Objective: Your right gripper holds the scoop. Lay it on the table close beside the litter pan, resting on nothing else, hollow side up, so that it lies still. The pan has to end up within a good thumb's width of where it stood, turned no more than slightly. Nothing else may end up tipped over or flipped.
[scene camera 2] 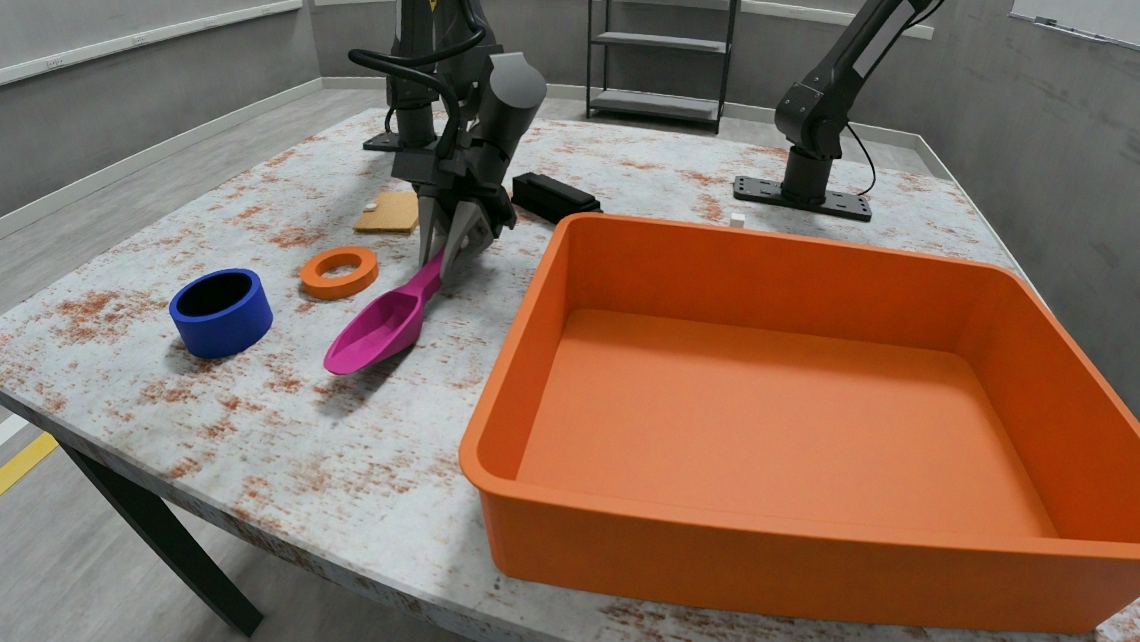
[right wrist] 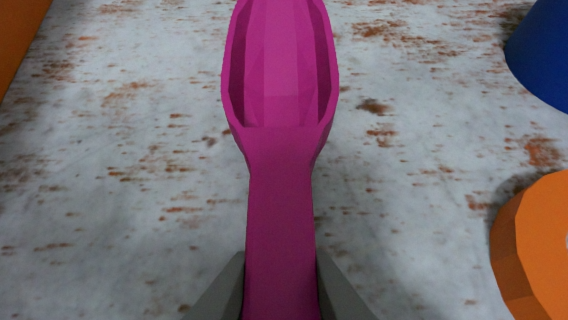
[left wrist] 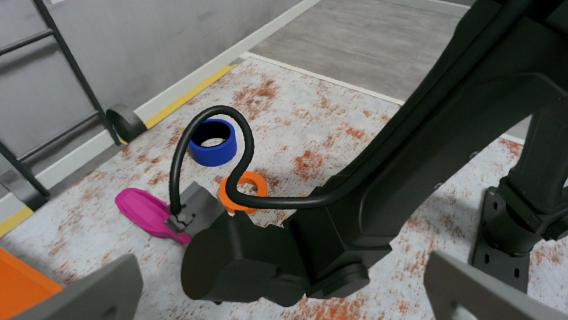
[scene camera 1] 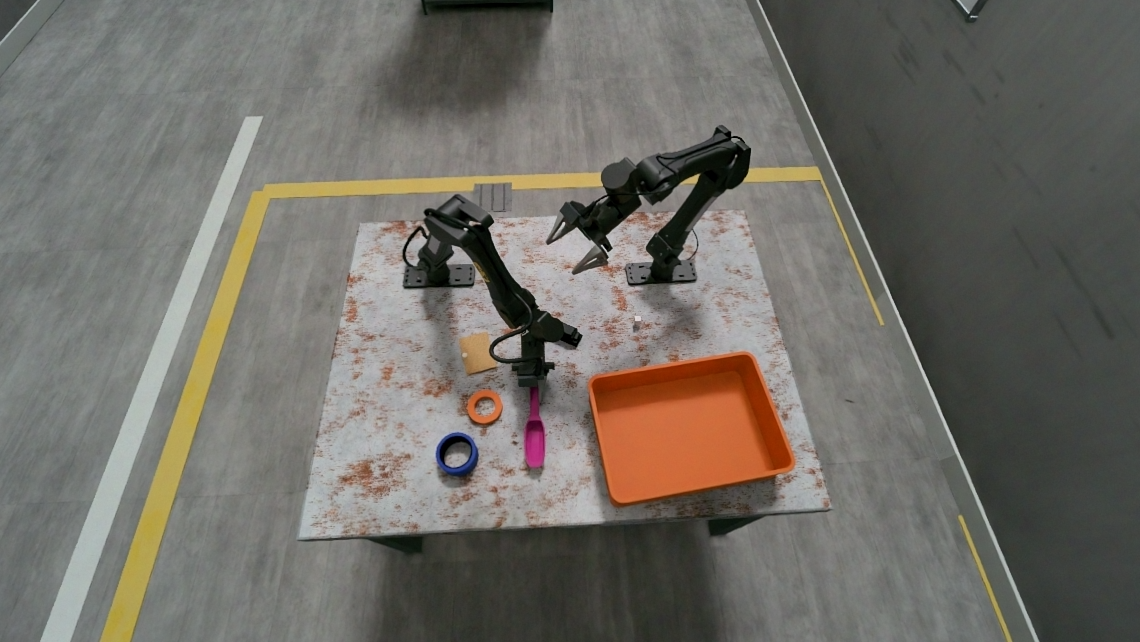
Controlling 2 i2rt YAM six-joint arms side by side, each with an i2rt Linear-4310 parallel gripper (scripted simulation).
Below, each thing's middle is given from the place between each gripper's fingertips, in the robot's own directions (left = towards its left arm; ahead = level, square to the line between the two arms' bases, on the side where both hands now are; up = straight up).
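The magenta scoop (scene camera 2: 382,322) has my right gripper 60 mm short of it and 10 mm above it. Counting from my right hand, I find the orange litter pan (scene camera 2: 714,367) 80 mm ahead, 350 mm to the left and 20 mm above, while the orange ring (scene camera 2: 316,286) is 10 mm ahead, 120 mm to the right and 20 mm below. The tan pad (scene camera 2: 392,213) is 140 mm behind my right hand, 150 mm to the right of it and 20 mm below it. Going by its middle, the magenta scoop is nearer to my right gripper than to my left hand.
As for the tan pad, it is 6 cm ahead of my left hand (scene camera 1: 559,258), 22 cm to the right of it and 33 cm below it. Counted from my left hand as well, the orange ring is 21 cm ahead, 19 cm to the right and 33 cm below, the magenta scoop is 26 cm ahead, 7 cm to the right and 32 cm below, and the orange litter pan is 29 cm ahead, 28 cm to the left and 29 cm below. Going by its middle, the orange litter pan is nearer to my right gripper than to my left hand.
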